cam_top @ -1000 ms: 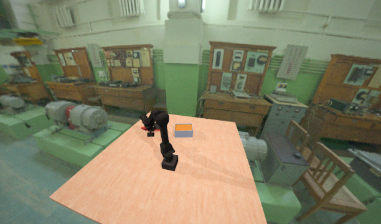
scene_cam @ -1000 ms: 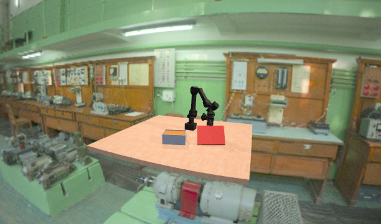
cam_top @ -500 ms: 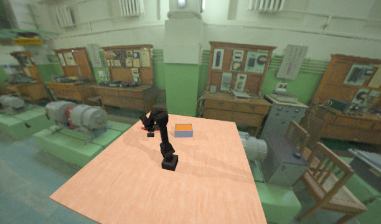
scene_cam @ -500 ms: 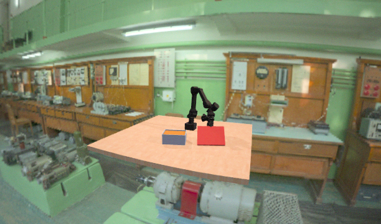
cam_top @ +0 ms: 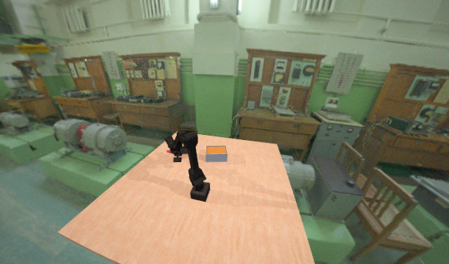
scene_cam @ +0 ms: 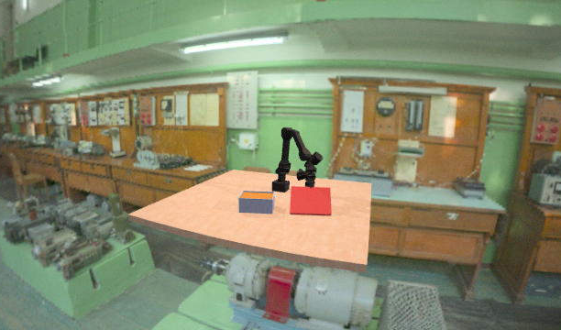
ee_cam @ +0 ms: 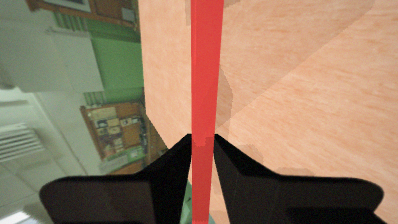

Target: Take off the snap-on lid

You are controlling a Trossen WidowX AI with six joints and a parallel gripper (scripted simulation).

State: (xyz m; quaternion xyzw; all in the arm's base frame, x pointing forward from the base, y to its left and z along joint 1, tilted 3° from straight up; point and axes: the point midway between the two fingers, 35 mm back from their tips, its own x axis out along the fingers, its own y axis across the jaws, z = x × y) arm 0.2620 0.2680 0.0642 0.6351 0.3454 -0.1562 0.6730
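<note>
My gripper tip is 60 mm short of the red lid, 50 mm above it and 20 mm to the right of it. Also, from my gripper tip: storage box (290 mm to the right, 140 mm ahead, 70 mm below).
</note>
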